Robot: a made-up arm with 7 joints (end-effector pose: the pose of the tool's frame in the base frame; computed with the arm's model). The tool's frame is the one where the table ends.
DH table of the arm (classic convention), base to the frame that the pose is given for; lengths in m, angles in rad. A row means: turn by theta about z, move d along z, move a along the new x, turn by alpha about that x. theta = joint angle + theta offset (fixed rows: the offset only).
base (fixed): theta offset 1.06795, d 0, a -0.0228, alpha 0
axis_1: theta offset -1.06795, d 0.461, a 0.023, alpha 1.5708
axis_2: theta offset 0, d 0.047, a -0.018, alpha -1.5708
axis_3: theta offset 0, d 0.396, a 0.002, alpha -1.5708
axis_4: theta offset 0, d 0.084, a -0.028, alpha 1.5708
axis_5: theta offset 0, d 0.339, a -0.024, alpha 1.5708
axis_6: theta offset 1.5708, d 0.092, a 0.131, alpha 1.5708
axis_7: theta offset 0, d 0.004, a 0.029, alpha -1.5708
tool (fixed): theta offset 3.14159, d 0.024, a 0, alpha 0
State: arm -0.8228 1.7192 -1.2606 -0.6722 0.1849 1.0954 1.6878
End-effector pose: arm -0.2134 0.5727 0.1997 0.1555 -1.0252 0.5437
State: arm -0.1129 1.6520 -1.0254 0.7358 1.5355 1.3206 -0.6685
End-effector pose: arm -0.6686 -0.3088 0.4579 1.7154 -0.6561 0.9898
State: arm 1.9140 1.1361 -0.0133 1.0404 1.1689 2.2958 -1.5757
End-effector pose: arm 0.2352 -0.3482 0.8481 1.8549 1.6713 0.7894
Working (the frame after each row of the table, in the pose's form):
after base (fixed): -0.0110 -0.0200 0.0000 0.0000 0.0000 1.0679
after axis_1: -0.0187 0.0017 0.4610 1.0268 1.4574 1.4574
after axis_2: 0.0281 0.0104 0.4447 1.0704 -0.7542 1.6771
after axis_3: 0.1487 -0.3271 0.6133 -0.0772 -1.5891 0.6065
after axis_4: 0.0786 -0.3812 0.6116 0.0994 -0.0532 1.9061
after axis_5: 0.1171 -0.4119 0.9479 0.1223 2.1145 2.3021
after axis_6: 0.2173 -0.3191 0.8643 0.1049 0.7701 -0.0313
after axis_7: 0.2180 -0.3484 0.8648 -1.6438 1.8244 -0.6892

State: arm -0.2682 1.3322 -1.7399 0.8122 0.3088 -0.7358 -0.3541
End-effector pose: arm -0.7284 -0.2803 0.5429 2.3171 1.7052 -0.4828
Working (the frame after each row of the table, in the pose's form):
after base (fixed): -0.0110 -0.0200 0.0000 0.0000 0.0000 1.0679
after axis_1: 0.0112 -0.0261 0.4610 1.5605 -0.2105 -0.2105
after axis_2: -0.0054 -0.0703 0.4435 -0.1786 -1.3237 -0.2272
after axis_3: -0.3770 0.0298 0.5368 -0.0121 0.3376 -1.8444
after axis_4: -0.3751 0.0343 0.6252 1.5102 -0.5966 -1.0463
after axis_5: -0.6795 -0.1162 0.6396 2.6842 -1.5374 -0.0062
after axis_6: -0.7212 -0.2447 0.5537 -1.0980 1.4261 -1.4545
after axis_7: -0.7253 -0.2714 0.5650 1.6554 -2.2495 0.3192

